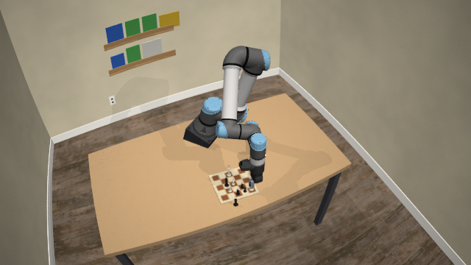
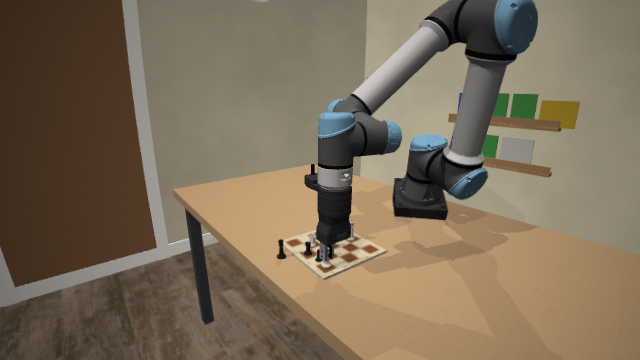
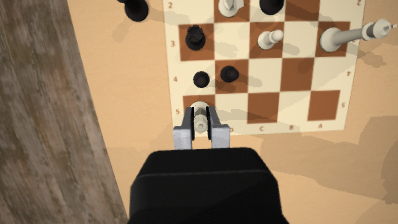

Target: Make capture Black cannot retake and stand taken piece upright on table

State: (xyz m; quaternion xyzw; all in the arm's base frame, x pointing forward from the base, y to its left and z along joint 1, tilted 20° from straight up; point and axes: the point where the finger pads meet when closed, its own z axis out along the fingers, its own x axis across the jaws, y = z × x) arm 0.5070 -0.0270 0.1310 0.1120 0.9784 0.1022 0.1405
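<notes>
My gripper is now 9 cm past the white pawn, 6 cm to the left of it and 3 cm above it. Also, from my hand: chessboard 9 cm behind, 6 cm to the right, 5 cm below.
</notes>
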